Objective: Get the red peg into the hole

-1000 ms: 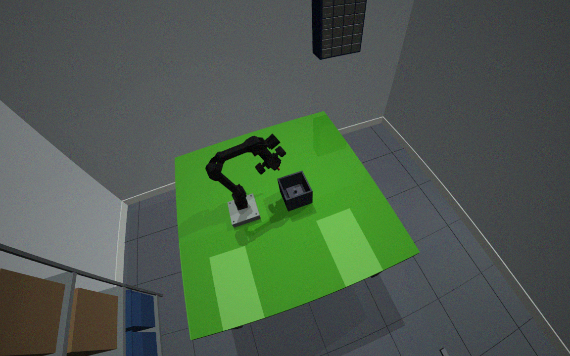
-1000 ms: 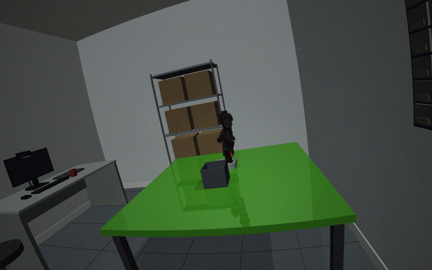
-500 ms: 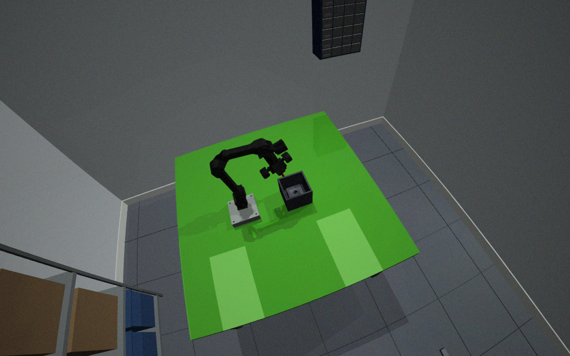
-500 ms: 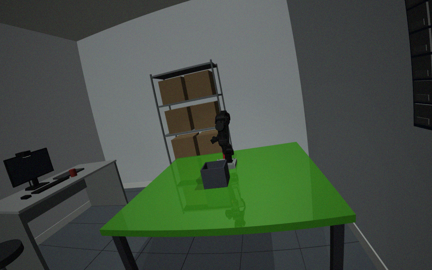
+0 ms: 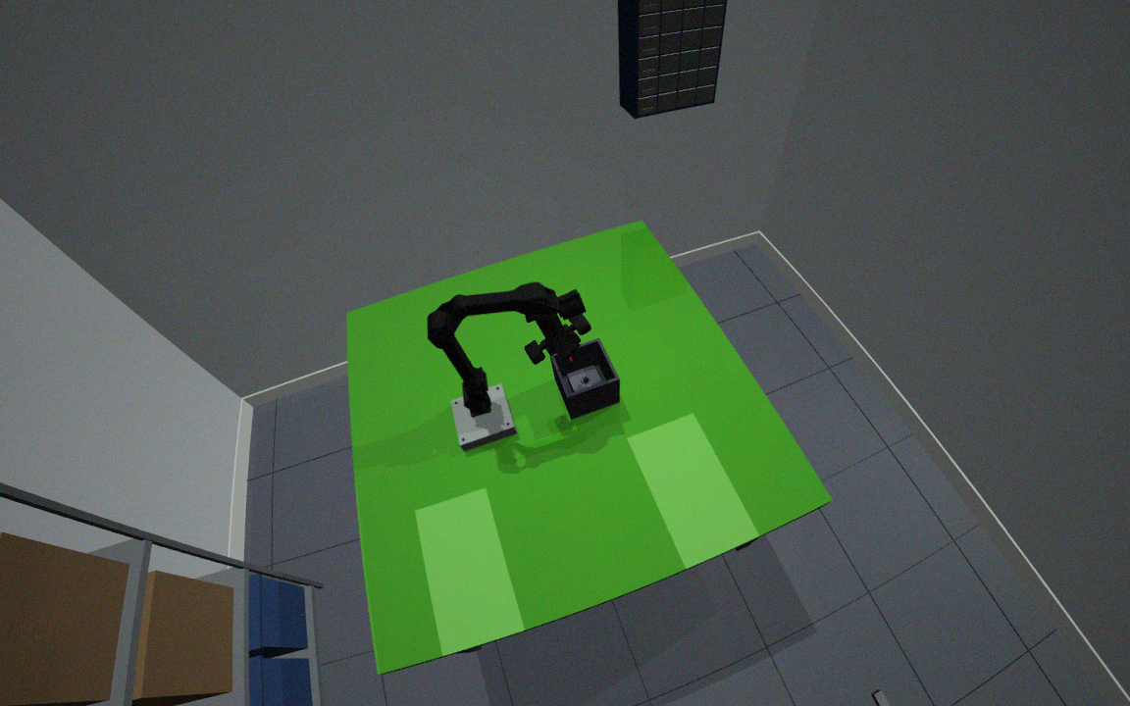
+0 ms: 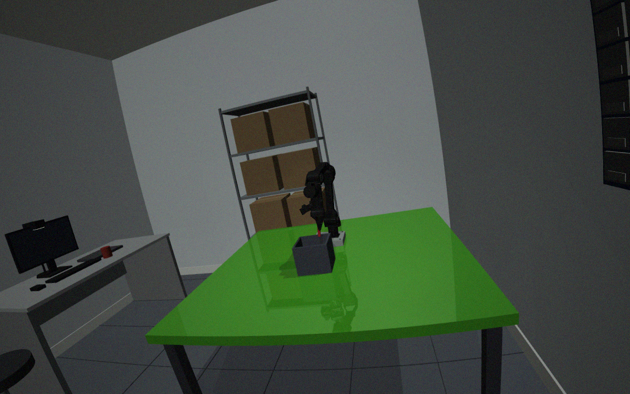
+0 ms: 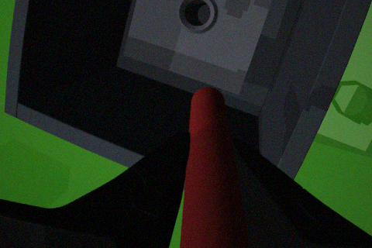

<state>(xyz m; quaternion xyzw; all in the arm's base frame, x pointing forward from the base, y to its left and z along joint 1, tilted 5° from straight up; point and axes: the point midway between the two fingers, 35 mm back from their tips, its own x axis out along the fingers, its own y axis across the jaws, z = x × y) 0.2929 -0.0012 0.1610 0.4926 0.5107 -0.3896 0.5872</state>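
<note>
Now: the holed plate 4 cm ahead of my gripper tip, 3 cm to the right of it and 13 cm below it. Also, from my gripper tip: red peg 1 cm above.
</note>
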